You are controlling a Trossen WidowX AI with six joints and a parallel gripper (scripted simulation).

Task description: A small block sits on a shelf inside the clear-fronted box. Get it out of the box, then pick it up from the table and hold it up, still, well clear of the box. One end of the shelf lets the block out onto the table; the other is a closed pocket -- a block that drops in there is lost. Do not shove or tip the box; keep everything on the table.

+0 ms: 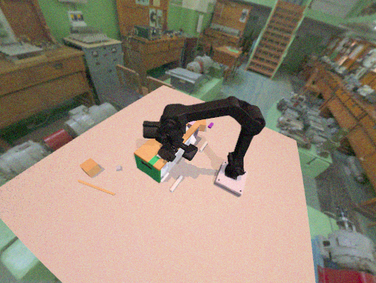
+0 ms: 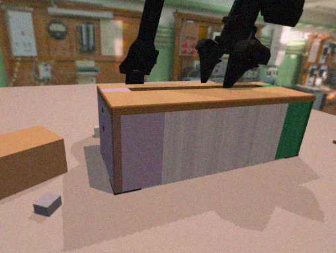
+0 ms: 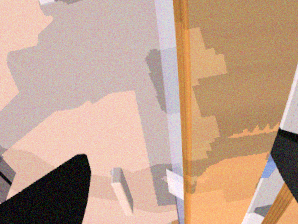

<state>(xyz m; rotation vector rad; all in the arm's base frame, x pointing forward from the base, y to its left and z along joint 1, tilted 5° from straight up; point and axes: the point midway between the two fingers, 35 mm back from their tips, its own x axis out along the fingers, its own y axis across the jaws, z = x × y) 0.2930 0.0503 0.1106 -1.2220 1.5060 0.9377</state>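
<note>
My gripper tip is now 5 cm to the left of the blue block, 4 cm short of it and 3 cm above it. The rest, counted from my gripper tip: thin orange stick: 27 cm to the left, 27 cm ahead, 11 cm below; then box: 6 cm to the right, 6 cm below, 2 cm ahead.
</note>
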